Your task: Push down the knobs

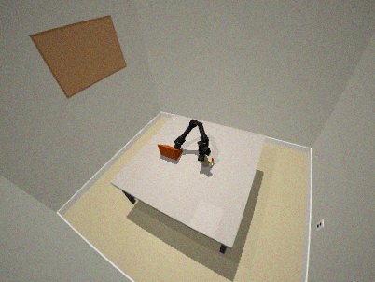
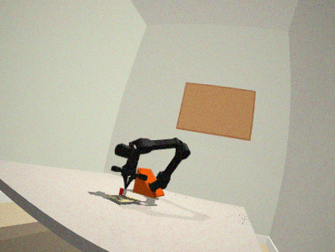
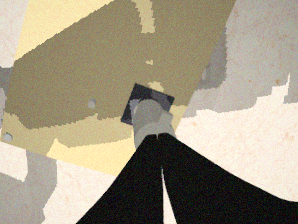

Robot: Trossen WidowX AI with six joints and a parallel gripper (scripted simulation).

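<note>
The red knob is 90 mm ahead of my gripper tip and 40 mm to the left of it.
</note>
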